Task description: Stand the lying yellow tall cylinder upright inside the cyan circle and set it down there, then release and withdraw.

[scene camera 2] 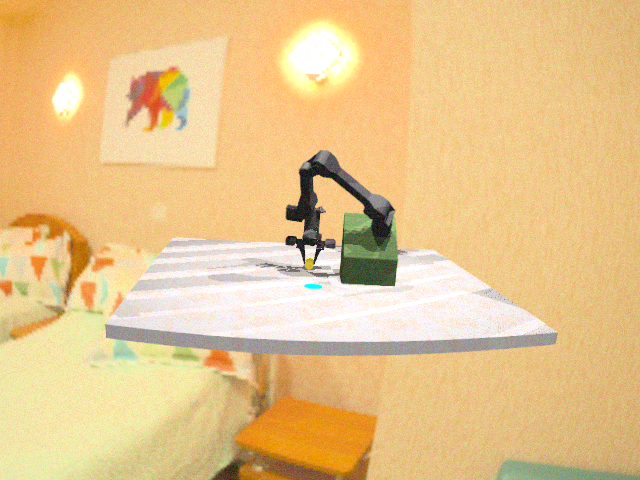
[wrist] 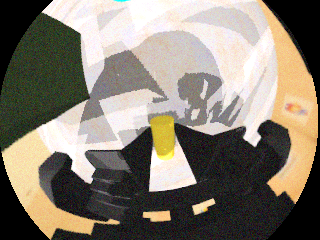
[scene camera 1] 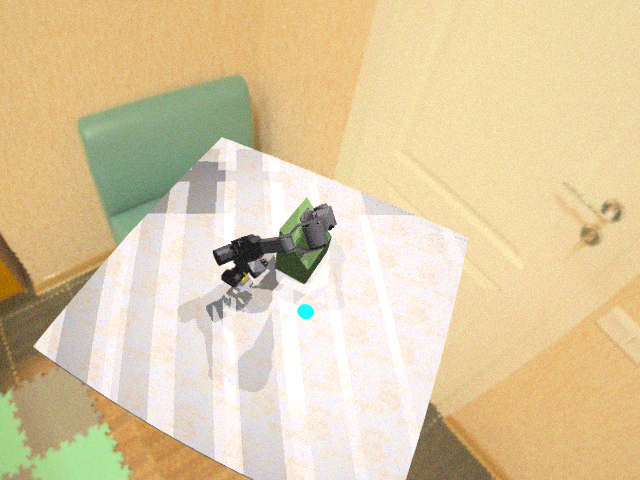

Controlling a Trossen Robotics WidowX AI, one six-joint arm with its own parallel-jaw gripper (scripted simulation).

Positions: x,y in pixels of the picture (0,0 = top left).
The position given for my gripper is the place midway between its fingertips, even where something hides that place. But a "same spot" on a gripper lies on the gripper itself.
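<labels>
I can see my gripper in the wrist view (162,128), and it is visible in scene camera 1 and scene camera 2 too. A spot on my gripper (scene camera 1: 232,276) is the same spot as (scene camera 2: 291,237).
</labels>
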